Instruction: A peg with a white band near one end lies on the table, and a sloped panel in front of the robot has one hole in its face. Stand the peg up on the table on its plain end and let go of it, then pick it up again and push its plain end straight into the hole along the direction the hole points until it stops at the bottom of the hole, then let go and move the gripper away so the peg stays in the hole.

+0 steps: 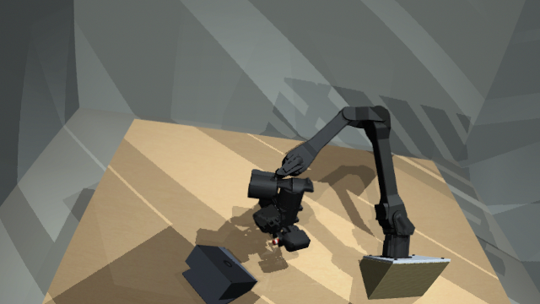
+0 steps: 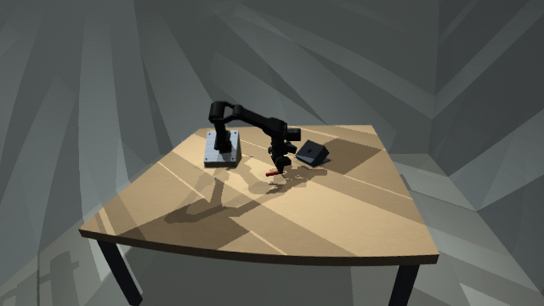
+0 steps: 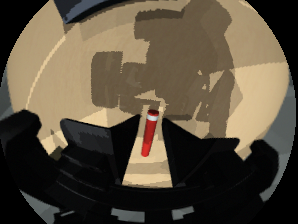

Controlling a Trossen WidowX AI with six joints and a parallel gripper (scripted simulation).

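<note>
Now: the red peg 10 mm behind my gripper tip. Round my gripper tip: sloped panel (160 mm ahead, 130 mm to the left, 30 mm above).
</note>
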